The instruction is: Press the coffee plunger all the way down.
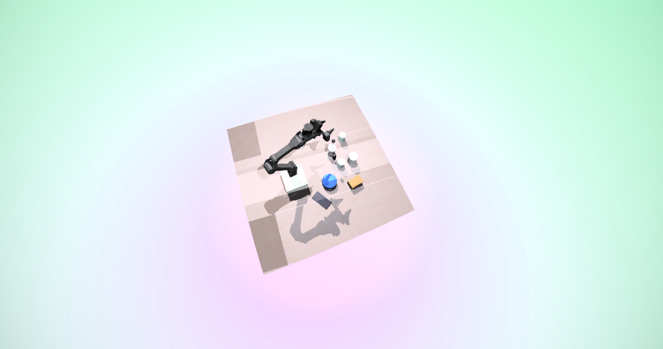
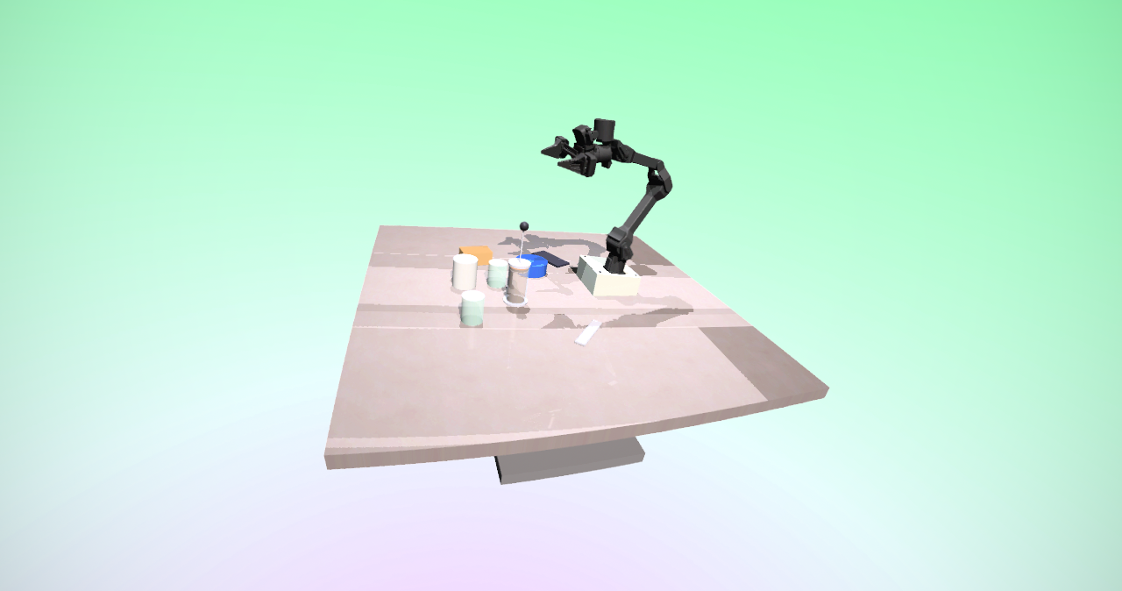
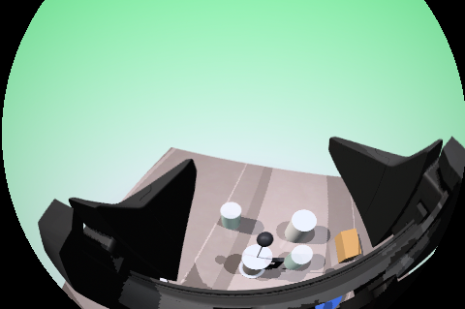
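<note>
Now: the coffee press 34 cm below my gripper tip, 4 cm to the right of it and 4 cm ahead of it. Round my gripper tip: blue disc: 44 cm below, 25 cm to the right, 9 cm behind; then orange block: 44 cm below, 35 cm to the right, 10 cm ahead.
</note>
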